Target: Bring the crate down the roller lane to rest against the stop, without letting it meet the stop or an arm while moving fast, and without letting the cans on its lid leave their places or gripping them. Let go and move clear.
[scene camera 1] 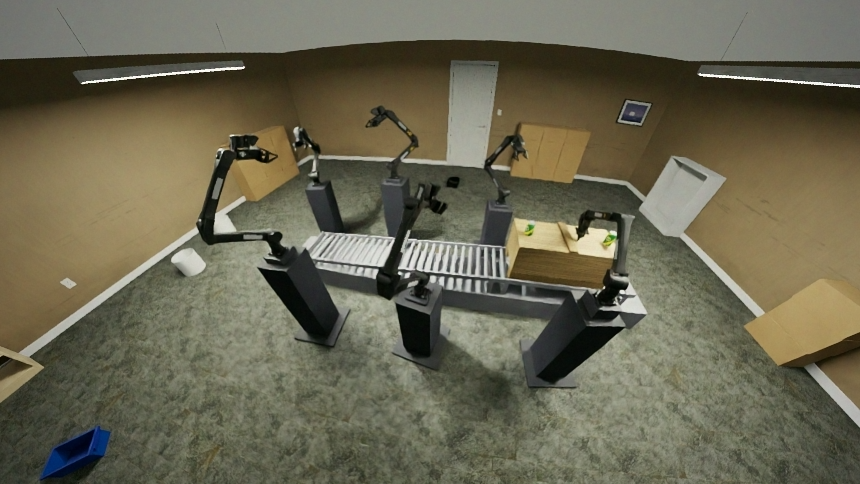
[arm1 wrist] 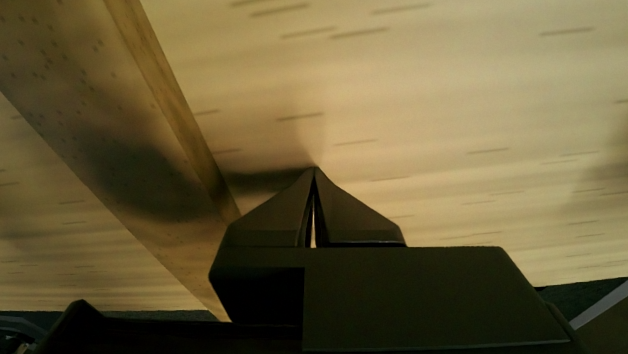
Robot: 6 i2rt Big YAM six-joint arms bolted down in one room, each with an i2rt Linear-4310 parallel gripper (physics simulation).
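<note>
The wooden crate (scene camera 1: pixel 559 266) sits on the right part of the roller lane (scene camera 1: pixel 505 297). Its pale lid (arm1 wrist: pixel 425 100) carries a raised wooden batten (arm1 wrist: pixel 165 115) (scene camera 1: pixel 563 233). A green and yellow can (scene camera 1: pixel 528 228) stands left of the batten and another can (scene camera 1: pixel 609 238) stands at the lid's right side. Arm1's gripper (arm1 wrist: pixel 315 169) is shut and empty, its tips close over the lid beside the batten; contact cannot be told. In the scene view, the front right arm's gripper (scene camera 1: pixel 579 235) is low over the lid by the batten. The stop cannot be made out.
Two more arms stand on pedestals along the lane's near side and three along its far side. The front middle arm's gripper (scene camera 1: pixel 440 208) hangs above the lane. The front left arm's gripper (scene camera 1: pixel 273 157) is raised. Cardboard boxes, a white bin (scene camera 1: pixel 188 262) and a blue tray (scene camera 1: pixel 75 453) stand around.
</note>
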